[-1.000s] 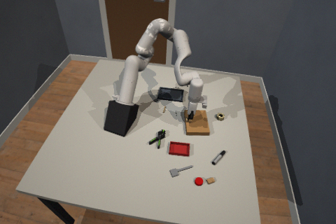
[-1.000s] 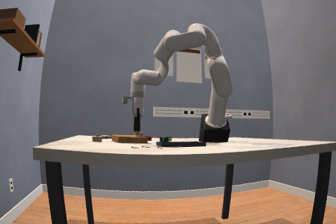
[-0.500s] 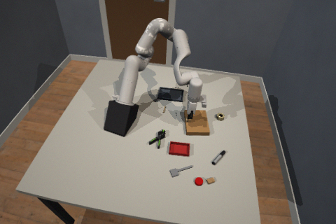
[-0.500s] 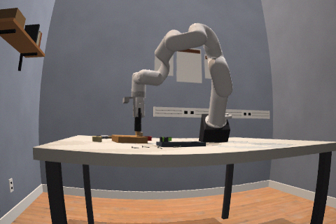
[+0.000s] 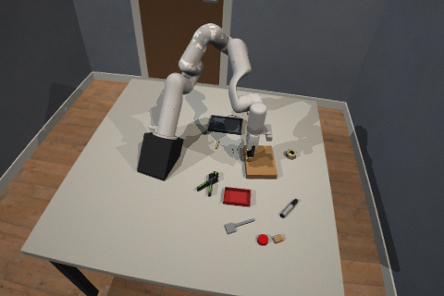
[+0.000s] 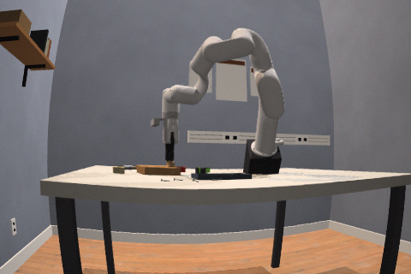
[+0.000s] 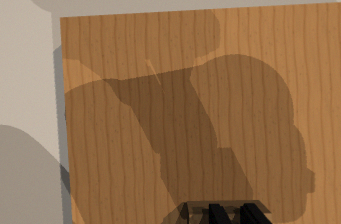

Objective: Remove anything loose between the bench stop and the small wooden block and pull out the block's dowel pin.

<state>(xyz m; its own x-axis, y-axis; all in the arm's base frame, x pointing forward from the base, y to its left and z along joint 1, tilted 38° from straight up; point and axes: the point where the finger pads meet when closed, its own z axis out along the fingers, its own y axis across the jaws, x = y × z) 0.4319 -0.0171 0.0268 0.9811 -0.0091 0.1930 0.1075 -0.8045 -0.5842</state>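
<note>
Now: the dowel pin 2 cm below my hand. Round my hand: red tray 4 cm behind, 23 cm to the right, 7 cm below; small wooden block 3 cm below; loose dowel 18 cm behind, 10 cm to the left, 7 cm below.
</note>
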